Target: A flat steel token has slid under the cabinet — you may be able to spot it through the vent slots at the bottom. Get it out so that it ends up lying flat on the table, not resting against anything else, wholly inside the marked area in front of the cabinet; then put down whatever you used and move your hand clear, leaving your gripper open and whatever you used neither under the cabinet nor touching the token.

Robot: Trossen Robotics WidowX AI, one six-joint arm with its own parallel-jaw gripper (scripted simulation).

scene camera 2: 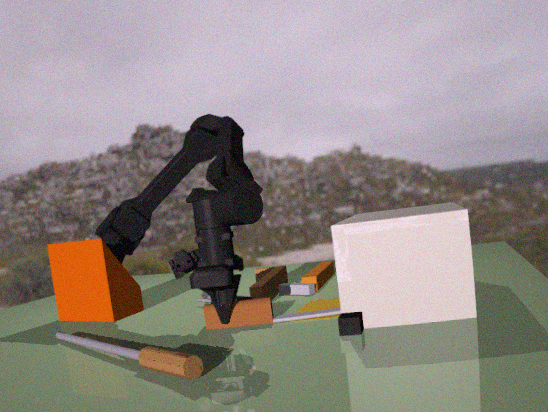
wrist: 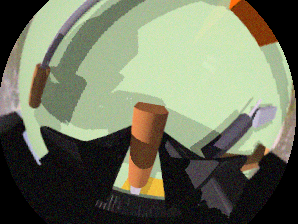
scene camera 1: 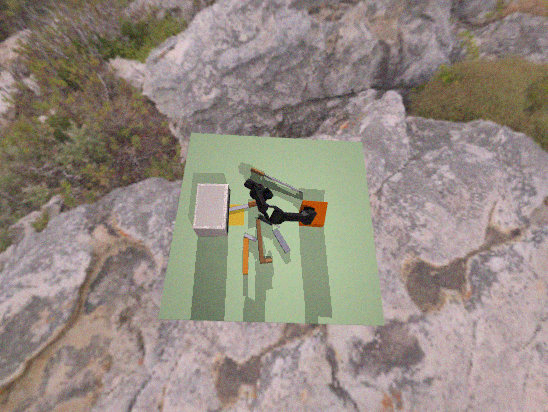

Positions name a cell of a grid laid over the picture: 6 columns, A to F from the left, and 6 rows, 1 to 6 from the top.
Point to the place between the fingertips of my gripper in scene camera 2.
C5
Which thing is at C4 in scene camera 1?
A white cabinet.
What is my gripper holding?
A blade tool.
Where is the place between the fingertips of my gripper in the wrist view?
C4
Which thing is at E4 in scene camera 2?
A white cabinet.
